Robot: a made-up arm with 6 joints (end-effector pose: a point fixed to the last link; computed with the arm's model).
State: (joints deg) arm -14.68 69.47 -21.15 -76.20 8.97 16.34
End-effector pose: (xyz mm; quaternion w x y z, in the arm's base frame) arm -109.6 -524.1 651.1 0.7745 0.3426 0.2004 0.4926
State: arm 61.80 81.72 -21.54 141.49 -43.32 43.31
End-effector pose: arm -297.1 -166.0 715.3 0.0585 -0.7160 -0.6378 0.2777
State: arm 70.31 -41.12 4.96 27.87 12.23 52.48
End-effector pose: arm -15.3 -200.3 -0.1 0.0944 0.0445 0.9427 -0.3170
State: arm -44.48 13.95 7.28 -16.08 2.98 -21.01
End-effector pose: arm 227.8 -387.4 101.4 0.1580 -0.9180 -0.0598 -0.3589
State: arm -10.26 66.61 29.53 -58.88 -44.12 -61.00
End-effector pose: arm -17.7 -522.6 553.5 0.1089 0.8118 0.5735 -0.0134
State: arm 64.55 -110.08 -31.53 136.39 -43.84 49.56
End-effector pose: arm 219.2 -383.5 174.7 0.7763 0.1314 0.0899 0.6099
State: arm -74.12 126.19 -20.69 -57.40 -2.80 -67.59
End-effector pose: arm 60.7 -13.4 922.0 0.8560 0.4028 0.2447 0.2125
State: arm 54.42 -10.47 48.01 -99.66 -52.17 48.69
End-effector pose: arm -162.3 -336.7 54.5 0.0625 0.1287 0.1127 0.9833
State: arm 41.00 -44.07 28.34 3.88 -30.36 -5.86
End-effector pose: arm 103.0 -204.0 -29.1 0.4607 -0.2654 0.3804 -0.7567
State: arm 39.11 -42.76 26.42 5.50 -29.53 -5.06
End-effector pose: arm 98.6 -200.7 -29.1 0.4691 -0.2735 0.4065 -0.7348
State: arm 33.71 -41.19 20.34 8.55 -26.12 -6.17
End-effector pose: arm 101.0 -192.1 -30.8 0.4913 -0.3069 0.4506 -0.6793
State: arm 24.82 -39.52 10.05 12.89 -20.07 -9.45
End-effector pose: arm 109.7 -177.6 -32.1 0.5250 -0.3650 0.5007 -0.5835
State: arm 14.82 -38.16 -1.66 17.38 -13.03 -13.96
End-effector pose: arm 120.5 -160.4 -30.4 0.5599 -0.4263 0.5349 -0.4675
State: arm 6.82 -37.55 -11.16 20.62 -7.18 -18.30
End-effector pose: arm 130.3 -144.9 -27.2 0.5872 -0.4692 0.5462 -0.3698
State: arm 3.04 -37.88 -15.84 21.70 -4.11 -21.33
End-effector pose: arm 137.0 -134.6 -26.4 0.6041 -0.4883 0.5413 -0.3220
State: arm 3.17 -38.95 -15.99 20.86 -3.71 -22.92
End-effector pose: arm 141.1 -129.8 -28.9 0.6125 -0.4909 0.5286 -0.3232
